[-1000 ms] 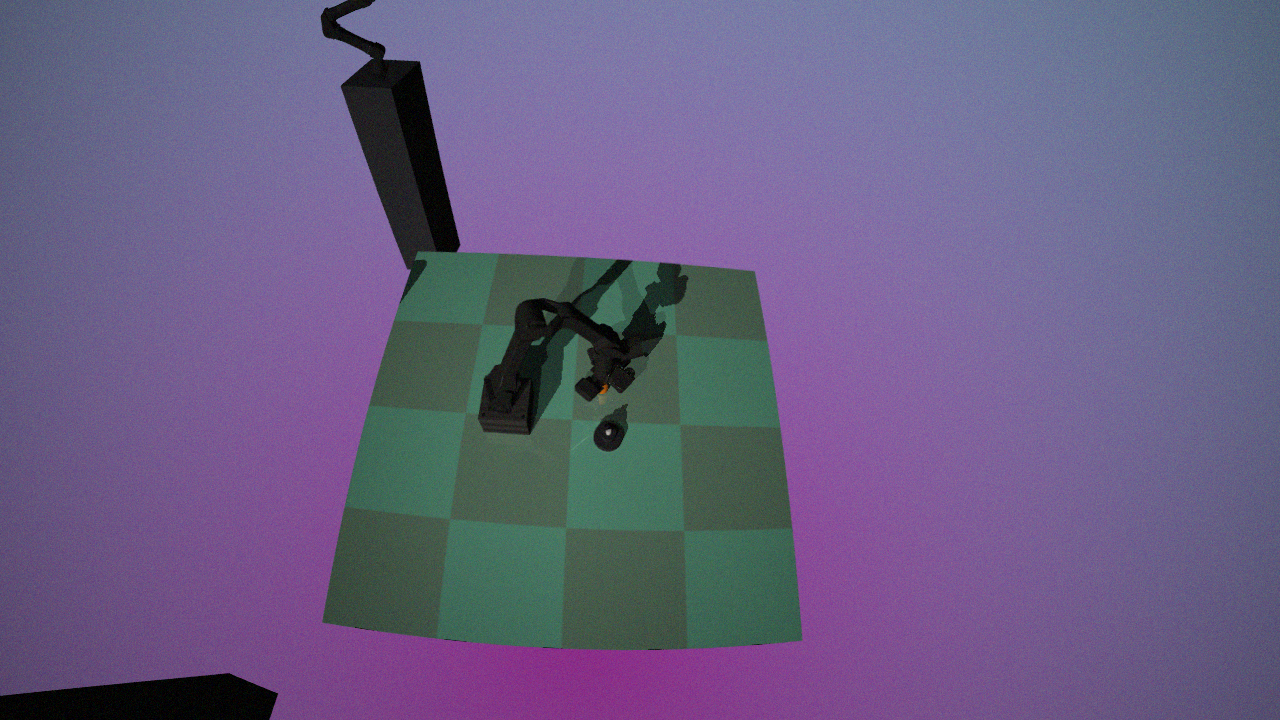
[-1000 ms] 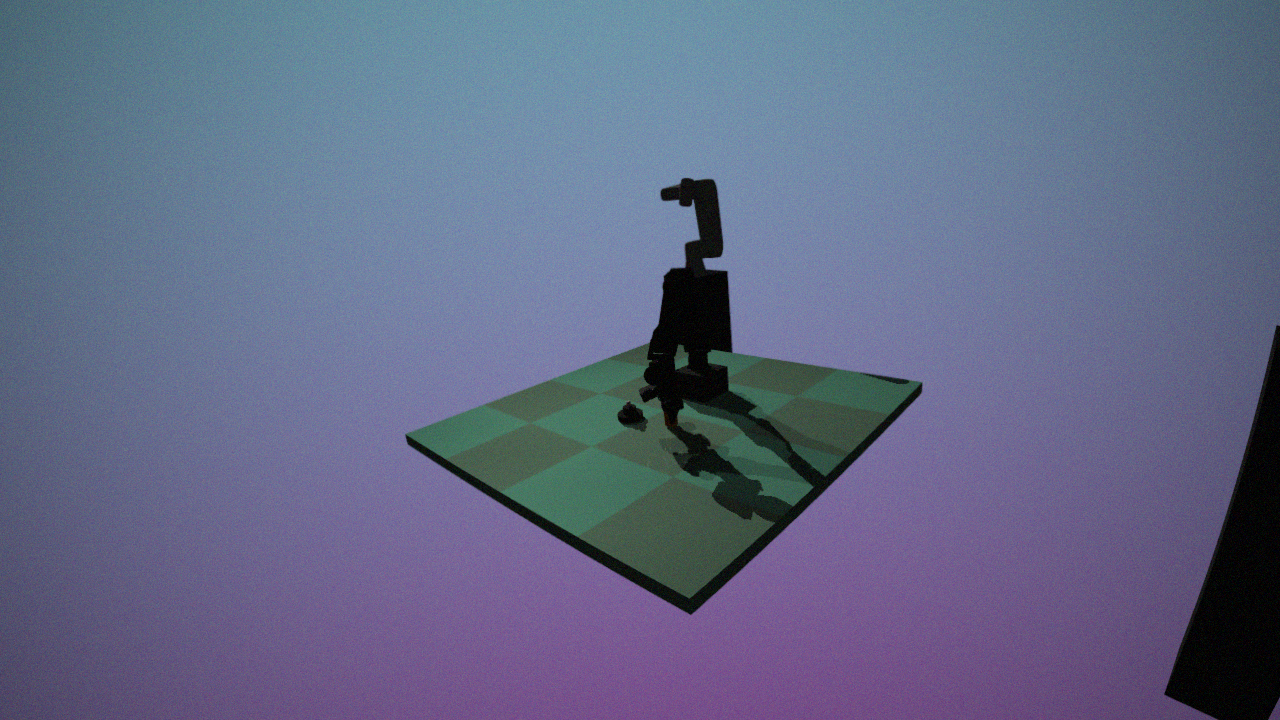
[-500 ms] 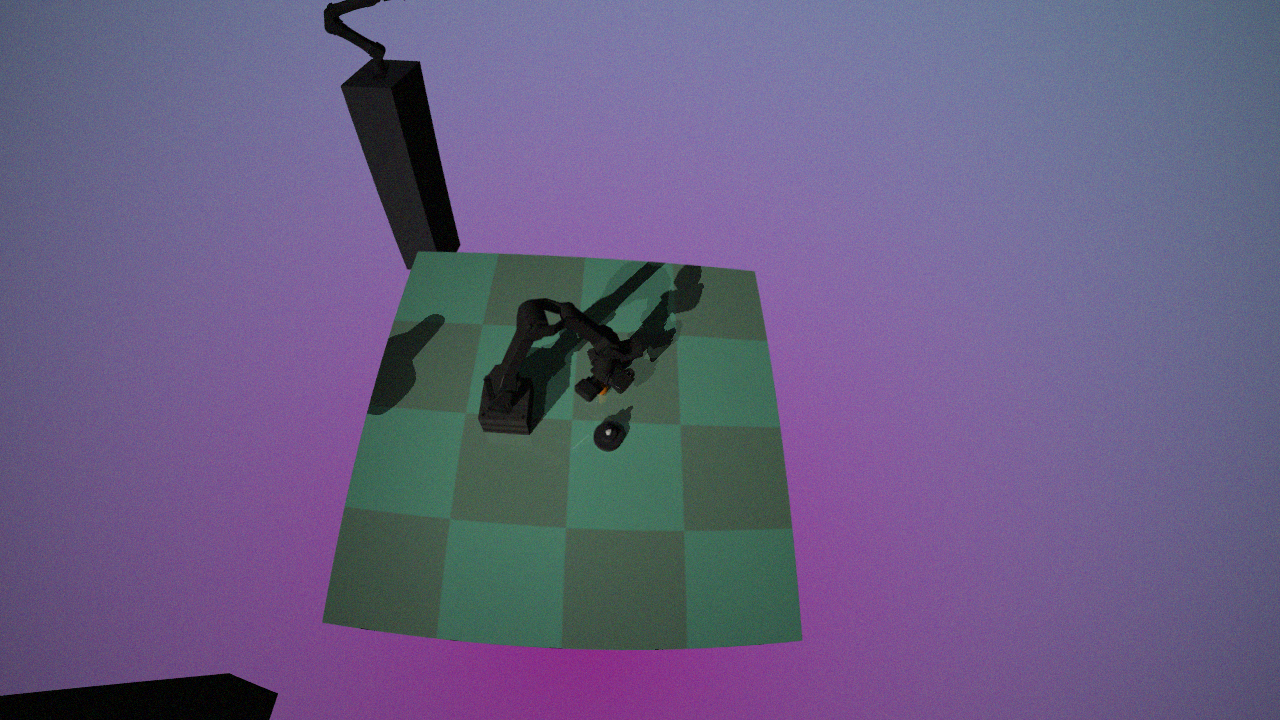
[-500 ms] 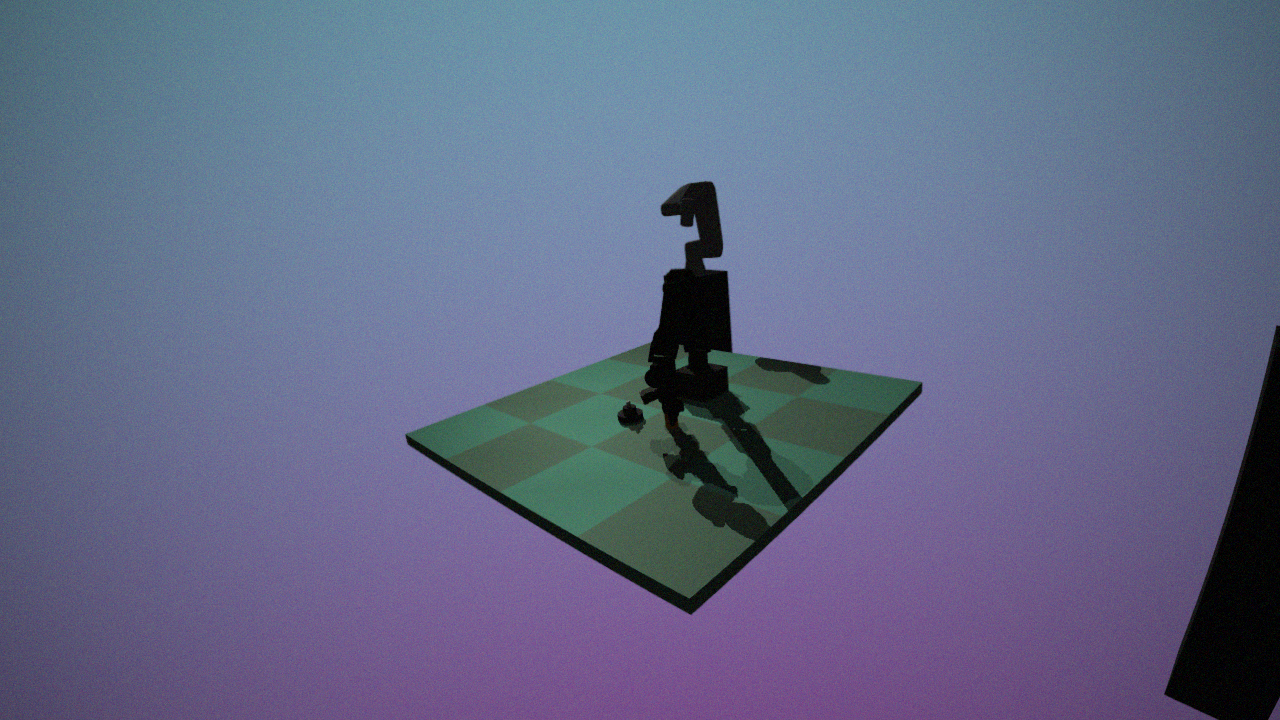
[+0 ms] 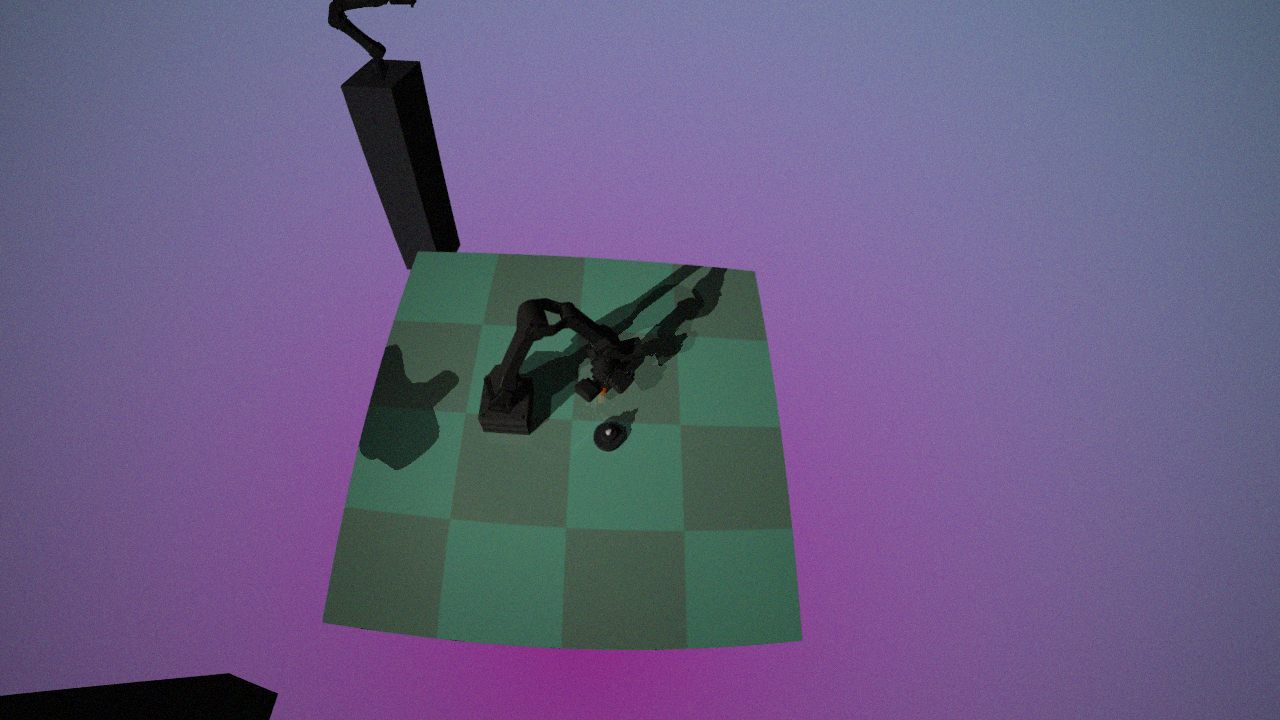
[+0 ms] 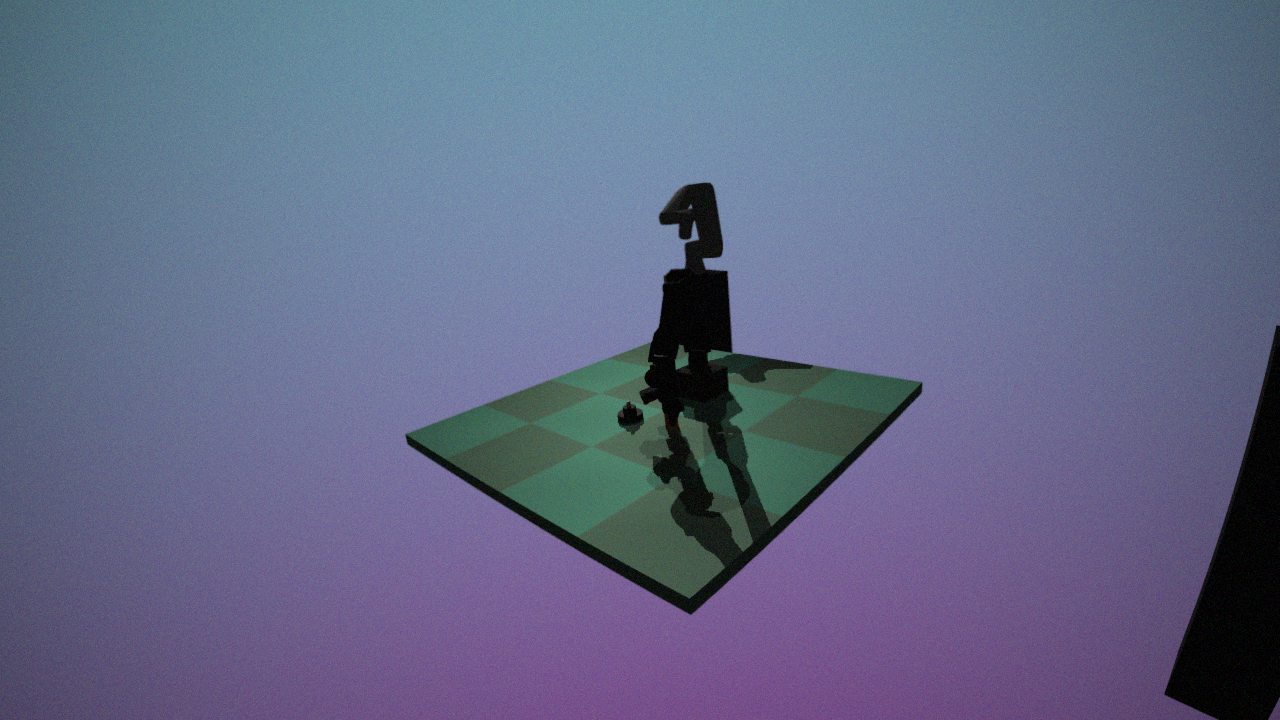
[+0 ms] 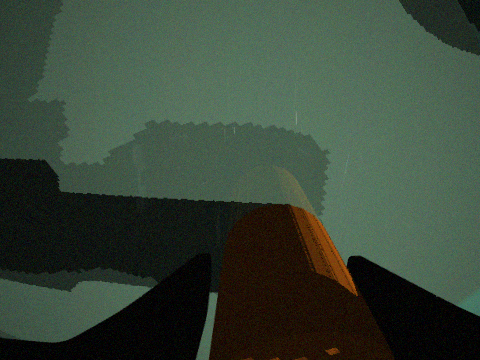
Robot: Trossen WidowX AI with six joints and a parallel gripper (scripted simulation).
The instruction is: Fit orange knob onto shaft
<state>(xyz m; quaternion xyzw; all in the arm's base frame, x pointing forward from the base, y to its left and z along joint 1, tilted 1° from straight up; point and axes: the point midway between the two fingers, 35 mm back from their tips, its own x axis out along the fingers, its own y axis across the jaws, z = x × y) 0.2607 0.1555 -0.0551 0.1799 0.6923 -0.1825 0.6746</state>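
Right now my gripper tip is 30 mm below the orange knob. The rest, counted from my gripper tip: round pedestal: 160 mm to the right, 50 mm ahead, 20 mm above.
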